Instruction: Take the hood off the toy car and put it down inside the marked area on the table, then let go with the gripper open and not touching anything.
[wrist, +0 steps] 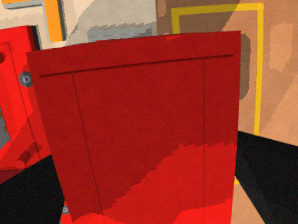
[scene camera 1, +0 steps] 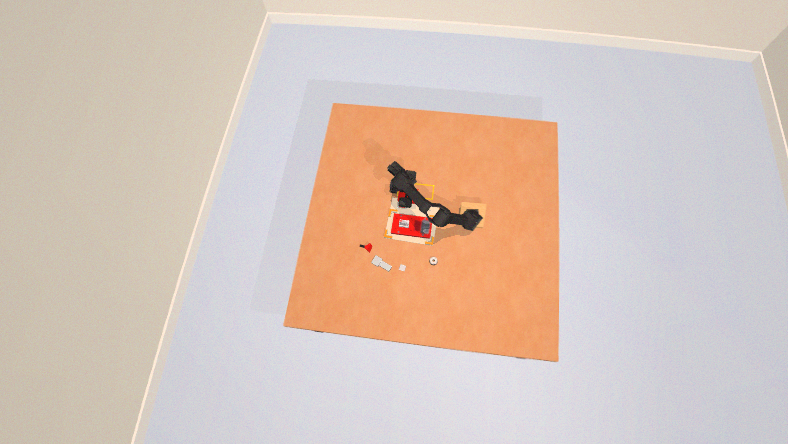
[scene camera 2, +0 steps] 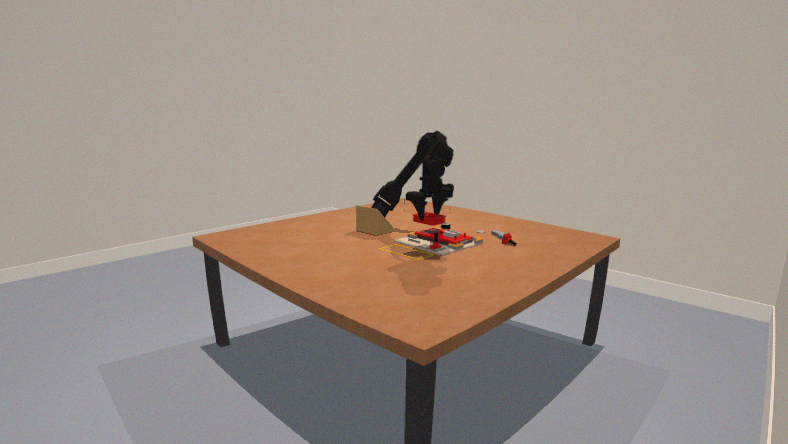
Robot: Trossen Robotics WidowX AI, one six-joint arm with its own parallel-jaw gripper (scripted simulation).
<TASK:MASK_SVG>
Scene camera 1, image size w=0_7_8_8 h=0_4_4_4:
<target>red toy car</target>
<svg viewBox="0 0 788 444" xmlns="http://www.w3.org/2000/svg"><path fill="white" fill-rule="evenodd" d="M394 213L391 234L430 239L432 223L428 221L427 217ZM400 219L409 220L409 228L399 227Z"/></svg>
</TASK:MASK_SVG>
